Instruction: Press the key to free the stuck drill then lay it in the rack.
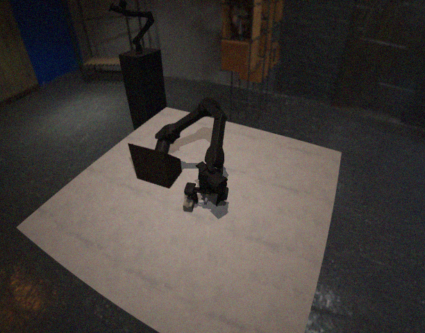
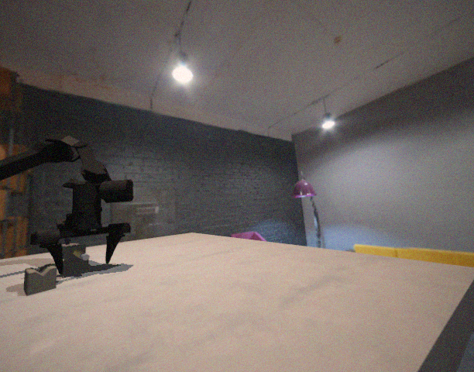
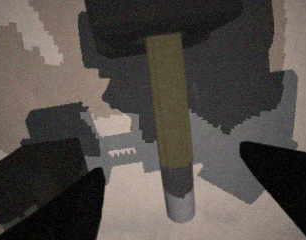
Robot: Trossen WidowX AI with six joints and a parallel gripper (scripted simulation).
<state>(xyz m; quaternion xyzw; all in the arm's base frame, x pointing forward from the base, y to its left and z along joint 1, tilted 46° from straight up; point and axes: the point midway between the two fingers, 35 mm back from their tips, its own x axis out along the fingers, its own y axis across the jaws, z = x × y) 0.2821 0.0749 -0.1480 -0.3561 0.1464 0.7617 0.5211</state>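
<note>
My gripper tip is 50 mm to the right of the drill, 30 mm below it and 20 mm past it. The rest, counted from my gripper tip: grey sleeve (140 mm to the left, 60 mm behind, 20 mm above); then rack (70 mm behind, 40 mm to the right).
</note>
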